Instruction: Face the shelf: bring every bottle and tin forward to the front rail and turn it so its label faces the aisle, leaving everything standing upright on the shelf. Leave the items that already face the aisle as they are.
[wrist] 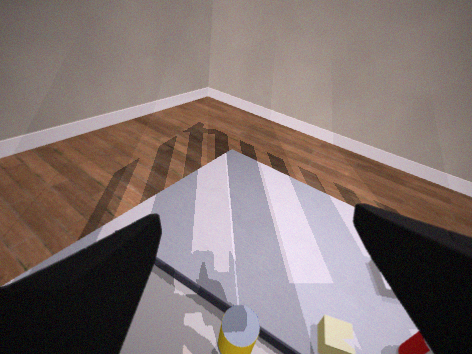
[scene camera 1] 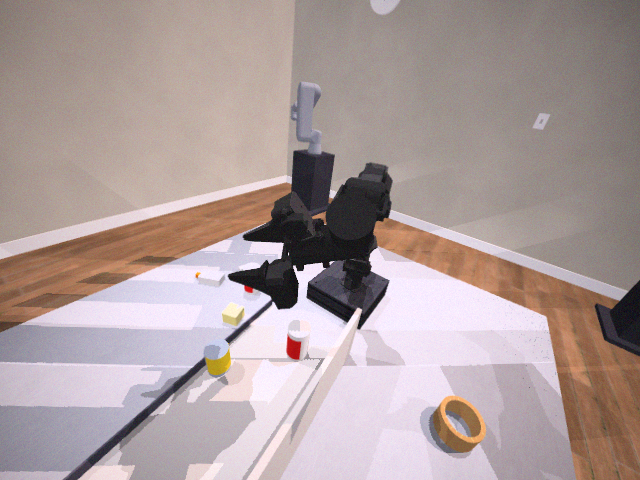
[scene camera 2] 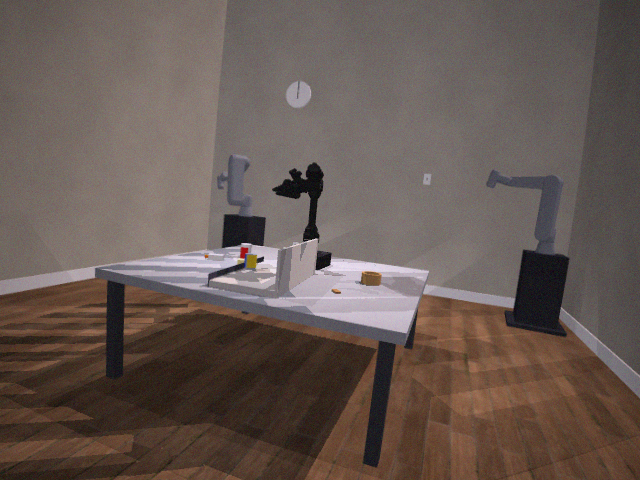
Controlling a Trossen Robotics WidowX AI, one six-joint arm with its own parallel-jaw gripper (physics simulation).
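Places are measured from the arm's base along level axes (x right, y ahead, z up), in centimetres.
Pixels of known places: gripper, fingertip midpoint: (wrist: 256, 217) (scene camera 1: 236, 255) (scene camera 2: 273, 191); arm's base, link origin: (scene camera 1: 352, 284).
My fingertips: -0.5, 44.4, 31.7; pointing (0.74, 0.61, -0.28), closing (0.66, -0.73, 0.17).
Observation:
Ahead of a thing's pixels: the offset from my fingertips to its top centre, as dx, dy, dz. "pt": to the spot under its first point.
A tin with a pale blue top and yellow side {pt +5.5, +3.6, -30.4} (scene camera 1: 217, 361) (scene camera 2: 251, 261) (wrist: 239, 330) stands upright by the dark front rail (scene camera 1: 170, 395) (scene camera 2: 222, 272) (wrist: 190, 282), on the shelf side; its label's exact facing is unclear. A white bottle {-2.7, -14.3, -26.6} (scene camera 1: 298, 339) stands upright farther back on the shelf, its red patch toward the rail side. Another red-and-white bottle {pt +26.4, -19.6, -36.7} (scene camera 1: 249, 289) (scene camera 2: 245, 251) stands upright beyond the rail's end, partly behind a finger in scene camera 1; its red part {pt +26.9, -19.4, -33.4} (wrist: 414, 344) shows in the wrist view. My gripper (scene camera 1: 236, 256) (scene camera 2: 273, 189) (wrist: 256, 217) is open and empty, high above the table.
The shelf's pale back panel (scene camera 1: 336, 356) (scene camera 2: 298, 266) stands upright. Outside the rail lie a pale yellow block {+20.8, -9.8, -35.3} (scene camera 1: 233, 314) (wrist: 336, 334) and a white box {+42.4, -13.4, -36.3} (scene camera 1: 210, 279) with an orange end. Behind the panel are an orange ring {-41.8, -27.5, -34.1} (scene camera 1: 440, 429) (scene camera 2: 371, 281) and a small orange piece {-35.7, +2.3, -38.3} (scene camera 2: 336, 291).

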